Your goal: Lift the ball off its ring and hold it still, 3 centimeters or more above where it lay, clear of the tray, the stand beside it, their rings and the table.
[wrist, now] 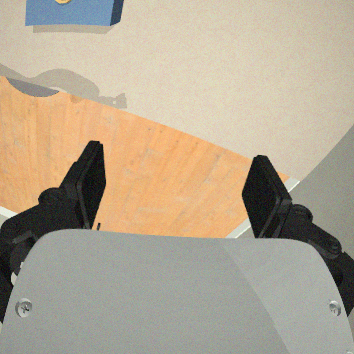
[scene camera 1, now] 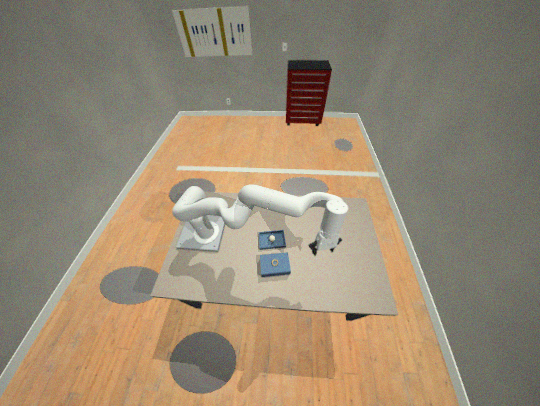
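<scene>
A pale ball point(scene camera 1: 272, 238) sits in the blue tray point(scene camera 1: 261, 246) near the middle of the table; the ring under it is too small to make out. The blue stand point(scene camera 1: 267, 270) point(wrist: 70, 16) is beside the tray, with a tan ring point(scene camera 1: 275, 259) on its top. The ball and the tray do not show in the wrist view. My gripper point(scene camera 1: 326, 251) point(wrist: 177, 168) is open and empty, above the table to the right of the tray and the stand, well apart from both.
The table point(scene camera 1: 345, 290) point(wrist: 225, 75) carries the arm's base plate point(scene camera 1: 192, 245) at its left. The arm point(scene camera 1: 272, 199) reaches across above the table's back part. A red tool cabinet point(scene camera 1: 306, 95) stands far behind, by the wall.
</scene>
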